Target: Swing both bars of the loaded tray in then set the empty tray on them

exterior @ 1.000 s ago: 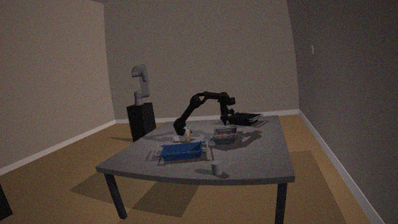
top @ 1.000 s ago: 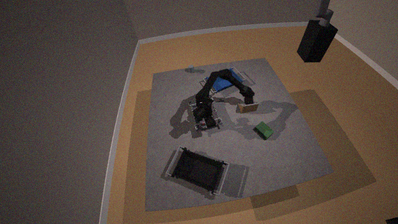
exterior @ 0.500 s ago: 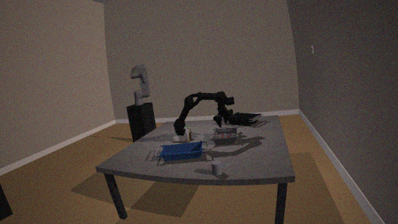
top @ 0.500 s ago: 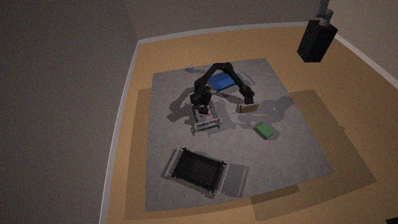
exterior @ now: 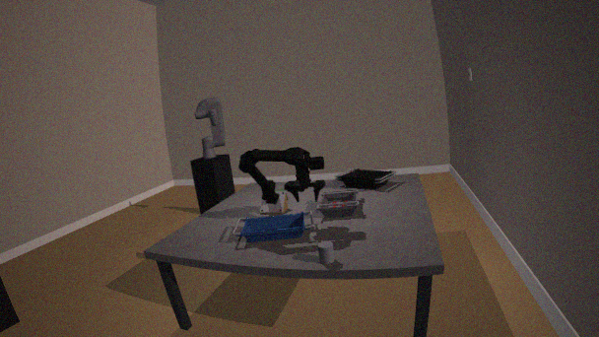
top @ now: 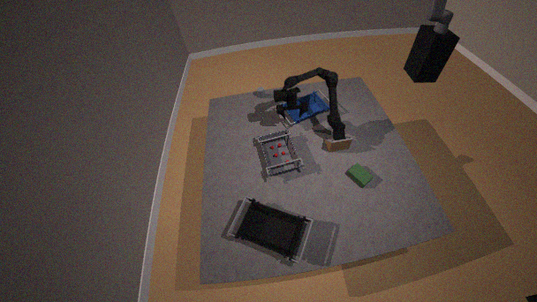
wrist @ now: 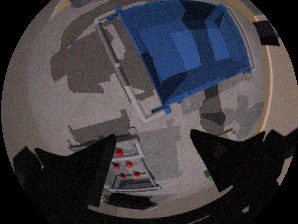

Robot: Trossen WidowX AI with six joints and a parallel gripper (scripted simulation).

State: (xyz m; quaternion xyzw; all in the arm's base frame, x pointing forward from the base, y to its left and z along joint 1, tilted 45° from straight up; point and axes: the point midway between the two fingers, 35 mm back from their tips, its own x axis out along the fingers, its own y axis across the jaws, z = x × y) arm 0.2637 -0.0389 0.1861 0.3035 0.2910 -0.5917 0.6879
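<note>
My gripper tip is 16 cm to the left of the blue tray, 11 cm past it and 7 cm above it. Also, from my gripper tip: green block 38 cm to the left, 36 cm behind, 9 cm below.
</note>
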